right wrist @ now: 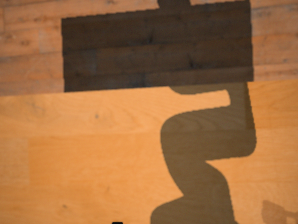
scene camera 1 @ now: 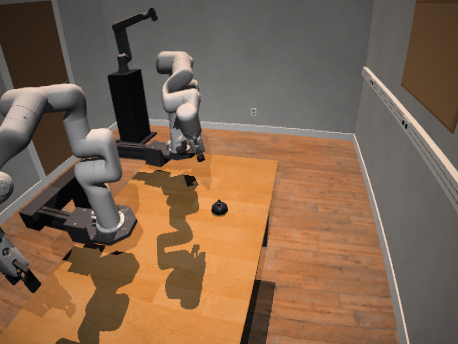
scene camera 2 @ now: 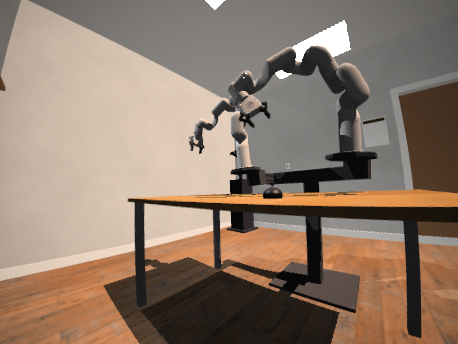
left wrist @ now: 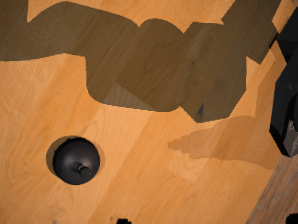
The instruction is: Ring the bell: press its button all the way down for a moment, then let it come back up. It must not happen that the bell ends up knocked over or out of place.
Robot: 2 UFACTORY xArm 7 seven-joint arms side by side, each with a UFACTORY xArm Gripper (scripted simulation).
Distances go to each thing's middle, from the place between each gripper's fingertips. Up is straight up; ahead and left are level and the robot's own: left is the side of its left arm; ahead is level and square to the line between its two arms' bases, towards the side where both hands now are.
I see the bell [left wrist: 71, 155] 5 cm ahead of my left hand, 8 cm to the left of it and 34 cm below it.
My right gripper is now 21 cm short of the bell, 88 cm to the right of it and 36 cm above it.
